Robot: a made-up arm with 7 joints.
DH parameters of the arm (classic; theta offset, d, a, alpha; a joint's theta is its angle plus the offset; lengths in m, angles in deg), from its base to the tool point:
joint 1: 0 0.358 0 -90
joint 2: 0 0 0 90
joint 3: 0 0.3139 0.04 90
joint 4: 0 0 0.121 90
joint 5: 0 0.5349 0 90
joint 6: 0 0 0.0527 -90
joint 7: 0 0.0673 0 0
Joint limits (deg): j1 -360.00..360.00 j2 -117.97..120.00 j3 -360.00..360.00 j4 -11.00..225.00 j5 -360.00..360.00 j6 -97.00..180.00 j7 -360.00..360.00
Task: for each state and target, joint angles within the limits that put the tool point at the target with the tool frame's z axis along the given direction. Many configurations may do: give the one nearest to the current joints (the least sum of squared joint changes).
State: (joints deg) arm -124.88 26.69 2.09 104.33 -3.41 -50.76 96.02
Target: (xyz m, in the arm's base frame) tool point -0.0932 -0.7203 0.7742 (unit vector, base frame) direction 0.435 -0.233 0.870
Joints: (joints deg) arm -100.68 41.38 1.03 133.62 -29.18 -79.14 96.02
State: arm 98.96 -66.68 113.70 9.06 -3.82 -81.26 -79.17
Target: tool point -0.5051 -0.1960 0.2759 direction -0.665 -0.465 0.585
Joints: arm 84.85 -57.70 115.31 52.00 27.50 -95.45 -79.17
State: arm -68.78 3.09 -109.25 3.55 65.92 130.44 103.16
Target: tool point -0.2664 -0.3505 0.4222 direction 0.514 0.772 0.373
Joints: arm -42.93 -34.86 -85.08 48.03 28.28 159.13 103.16
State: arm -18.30 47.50 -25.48 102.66 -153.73 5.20 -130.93
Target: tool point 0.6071 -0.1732 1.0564 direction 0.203 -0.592 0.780
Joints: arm -9.21 24.93 -13.82 145.87 -126.45 43.18 -130.93
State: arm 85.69 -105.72 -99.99 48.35 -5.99 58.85 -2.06
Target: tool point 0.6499 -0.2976 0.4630 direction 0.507 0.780 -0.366
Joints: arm 87.34 -80.09 -84.46 77.64 -19.87 51.74 -2.06
